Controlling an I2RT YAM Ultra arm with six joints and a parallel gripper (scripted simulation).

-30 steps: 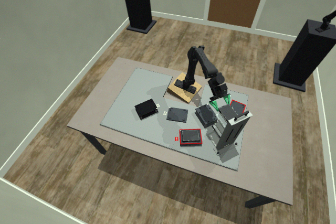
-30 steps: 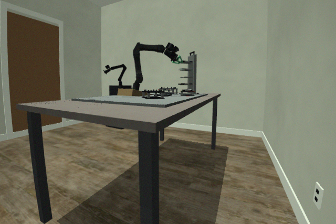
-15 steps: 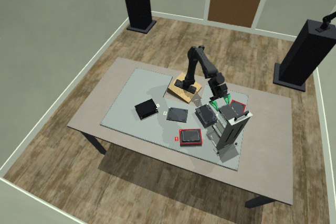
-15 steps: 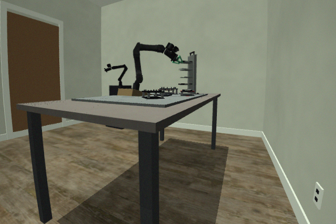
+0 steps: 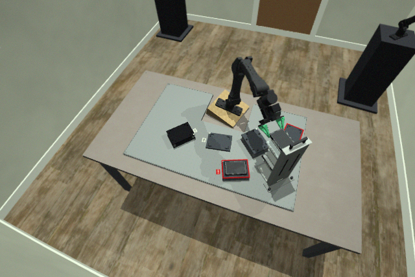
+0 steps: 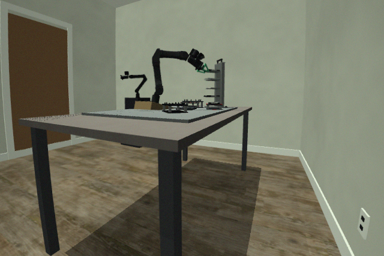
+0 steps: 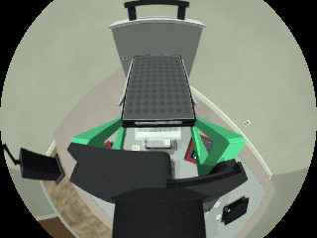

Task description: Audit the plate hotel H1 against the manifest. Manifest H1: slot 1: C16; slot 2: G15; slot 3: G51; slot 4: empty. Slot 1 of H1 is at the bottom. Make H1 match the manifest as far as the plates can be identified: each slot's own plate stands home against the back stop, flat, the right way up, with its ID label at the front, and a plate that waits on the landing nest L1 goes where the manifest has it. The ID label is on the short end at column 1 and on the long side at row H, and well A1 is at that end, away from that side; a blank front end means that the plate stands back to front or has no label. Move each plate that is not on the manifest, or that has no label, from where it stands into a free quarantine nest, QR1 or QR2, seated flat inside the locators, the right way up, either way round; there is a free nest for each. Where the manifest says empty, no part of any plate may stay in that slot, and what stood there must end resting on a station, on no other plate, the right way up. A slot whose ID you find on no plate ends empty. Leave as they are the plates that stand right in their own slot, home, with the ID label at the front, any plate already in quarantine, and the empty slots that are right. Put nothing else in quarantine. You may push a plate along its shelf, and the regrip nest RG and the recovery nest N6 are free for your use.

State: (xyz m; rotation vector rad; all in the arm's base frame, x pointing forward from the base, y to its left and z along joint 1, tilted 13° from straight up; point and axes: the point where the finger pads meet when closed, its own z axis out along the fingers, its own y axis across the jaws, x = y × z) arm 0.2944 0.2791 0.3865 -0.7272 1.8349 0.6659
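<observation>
Now: hand 7 cm above the pale plate labelled G51, 4 cm to the right of it and 4 cm short of it.
</observation>
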